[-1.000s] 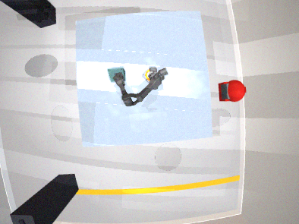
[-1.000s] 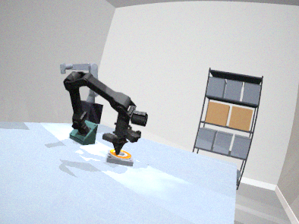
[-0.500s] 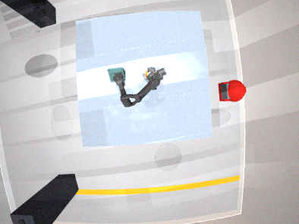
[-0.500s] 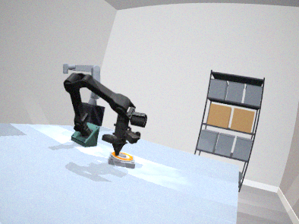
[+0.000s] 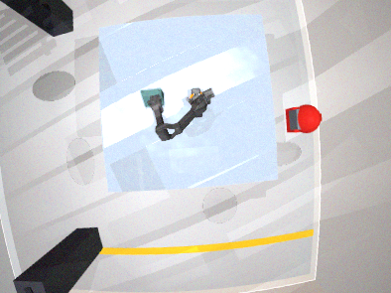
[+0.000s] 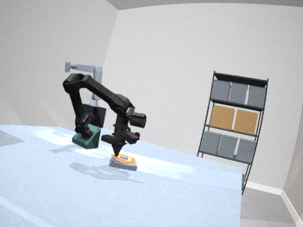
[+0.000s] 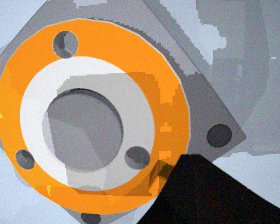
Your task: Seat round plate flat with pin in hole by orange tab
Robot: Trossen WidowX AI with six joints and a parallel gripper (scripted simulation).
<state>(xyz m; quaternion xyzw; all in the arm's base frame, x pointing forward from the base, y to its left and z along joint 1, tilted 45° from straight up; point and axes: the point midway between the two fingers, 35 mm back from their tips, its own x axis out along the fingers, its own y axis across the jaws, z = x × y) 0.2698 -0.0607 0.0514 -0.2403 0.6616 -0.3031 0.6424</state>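
My gripper tip is 5 cm to the right of the grey square base, 2 cm above it and 1 cm short of it.
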